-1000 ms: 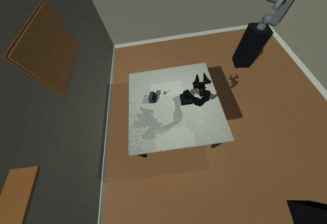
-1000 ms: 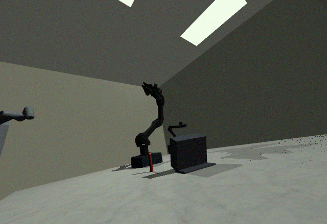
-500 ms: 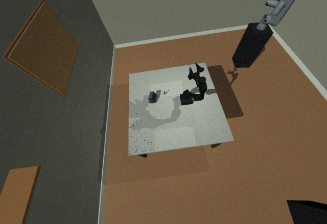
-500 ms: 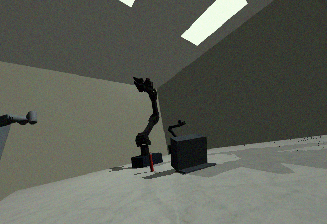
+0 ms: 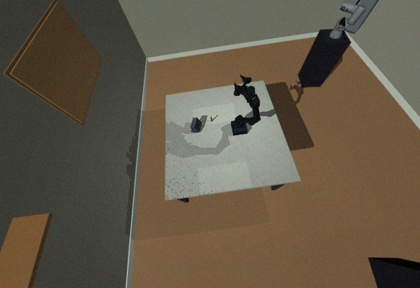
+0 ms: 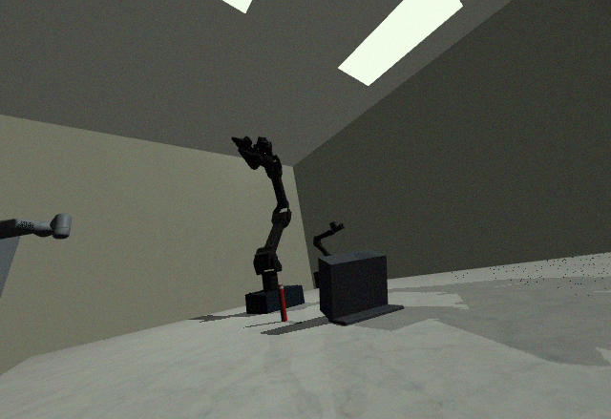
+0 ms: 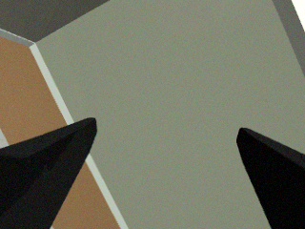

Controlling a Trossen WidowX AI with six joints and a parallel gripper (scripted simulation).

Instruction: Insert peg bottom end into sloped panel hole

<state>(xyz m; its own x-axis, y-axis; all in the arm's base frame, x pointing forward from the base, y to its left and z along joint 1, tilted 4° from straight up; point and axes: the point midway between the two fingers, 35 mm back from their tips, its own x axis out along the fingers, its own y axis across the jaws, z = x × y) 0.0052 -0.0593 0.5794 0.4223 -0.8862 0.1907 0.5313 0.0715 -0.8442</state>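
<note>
Now: the round red peg 26 cm ahead of my gripper tip and 59 cm below it. Also, from my gripper tip: thin foot plate (45 cm ahead, 8 cm to the left, 64 cm below); sloped panel (43 cm ahead, 9 cm to the left, 58 cm below).
</note>
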